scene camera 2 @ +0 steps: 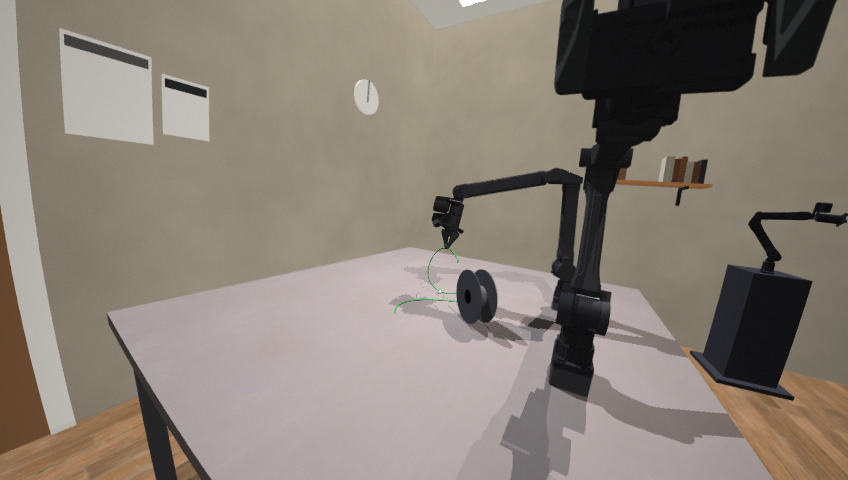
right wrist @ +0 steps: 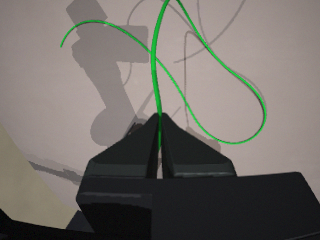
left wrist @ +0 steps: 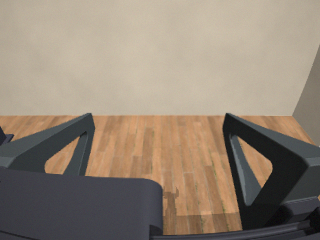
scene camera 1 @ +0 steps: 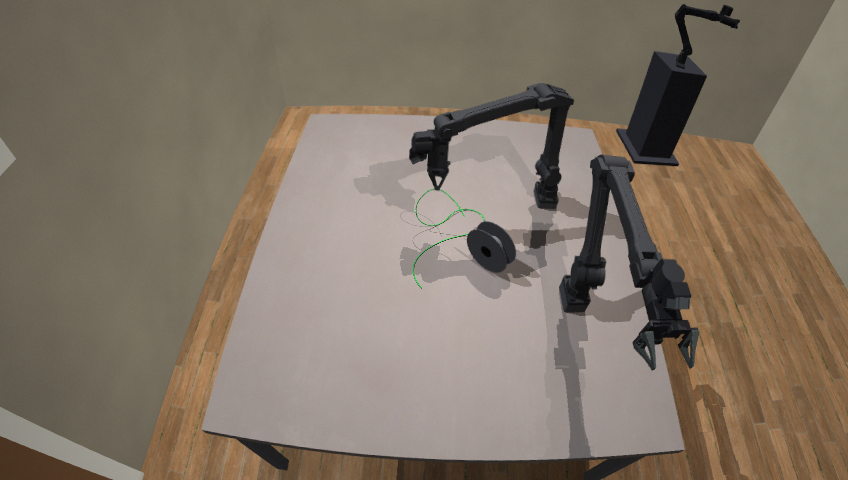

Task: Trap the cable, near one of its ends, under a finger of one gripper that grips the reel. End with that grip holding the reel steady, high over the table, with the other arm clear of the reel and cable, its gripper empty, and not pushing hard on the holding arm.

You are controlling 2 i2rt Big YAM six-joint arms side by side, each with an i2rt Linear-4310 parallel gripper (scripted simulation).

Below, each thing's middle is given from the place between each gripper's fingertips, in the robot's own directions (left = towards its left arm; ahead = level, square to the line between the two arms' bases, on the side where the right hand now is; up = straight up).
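The dark reel (scene camera 2: 469, 296) is 120 mm below my right hand, 190 mm behind it and 180 mm to the left of it. Going by its middle, the dark reel is nearer to my right hand than to my left hand.
Measured from my left hand (scene camera 1: 673, 368), the reel is 690 mm to the right, 440 mm below and 260 mm ahead.
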